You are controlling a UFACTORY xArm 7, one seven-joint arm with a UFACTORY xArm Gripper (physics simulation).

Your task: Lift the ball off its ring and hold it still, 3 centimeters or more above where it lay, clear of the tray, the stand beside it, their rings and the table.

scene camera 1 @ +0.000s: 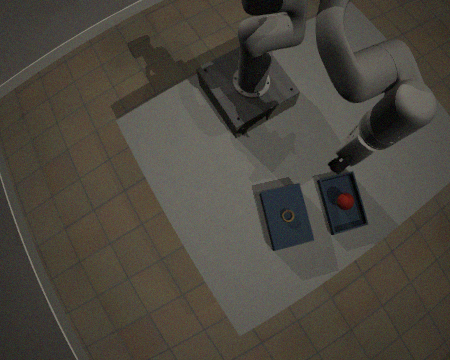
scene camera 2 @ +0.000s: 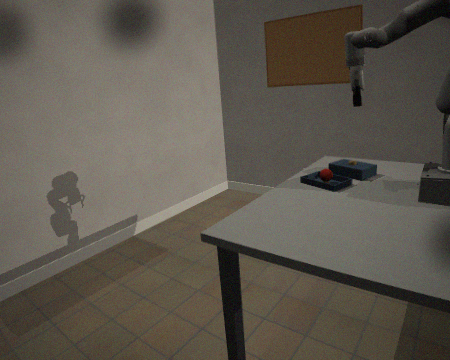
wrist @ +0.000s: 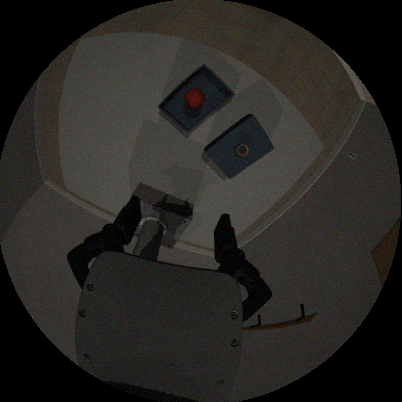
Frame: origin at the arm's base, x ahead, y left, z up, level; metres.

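Seen in the pictures: gripper, fingertip midpoint: [scene camera 1: 344, 154] [scene camera 2: 357, 105] [wrist: 178, 214]; arm's base, origin of the base link: [scene camera 1: 251, 82] [wrist: 153, 225].
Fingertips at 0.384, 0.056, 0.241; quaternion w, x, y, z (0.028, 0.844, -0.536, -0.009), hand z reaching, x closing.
Offsets run from my fingertips to a thing's top centre, as dx, dy, dz. "spot": to the spot under its first point. Level surfaces: height alone.
A red ball @[+0.102, +0.079, -0.274] [scene camera 1: 345, 201] [scene camera 2: 326, 174] [wrist: 195, 98] rests in the blue tray @[+0.102, +0.079, -0.315] [scene camera 1: 327, 220] [scene camera 2: 340, 187] [wrist: 173, 122]; the ring under it is hidden. Beside the tray is a blue block-like stand [scene camera 1: 295, 237] [scene camera 2: 352, 171] [wrist: 231, 167]. A yellowish ring @[spot: +0.065, -0.142, -0.284] [scene camera 1: 282, 217] [scene camera 2: 353, 162] [wrist: 237, 151] lies on its top, with nothing on it. My gripper [scene camera 1: 339, 164] [scene camera 2: 357, 105] [wrist: 178, 214] is open and empty. In the second scene view it is high above the table, well above the ball. In the wrist view the ball appears beyond the fingertips.
The tray and stand are on a pale table @[dz -0.343] [scene camera 1: 200, 210] [scene camera 2: 280, 225] [wrist: 100, 115]. The arm's grey base box [scene camera 1: 220, 100] [scene camera 2: 434, 190] [wrist: 182, 215] stands on the same table. An orange-brown board [scene camera 2: 312, 50] hangs on the wall behind.
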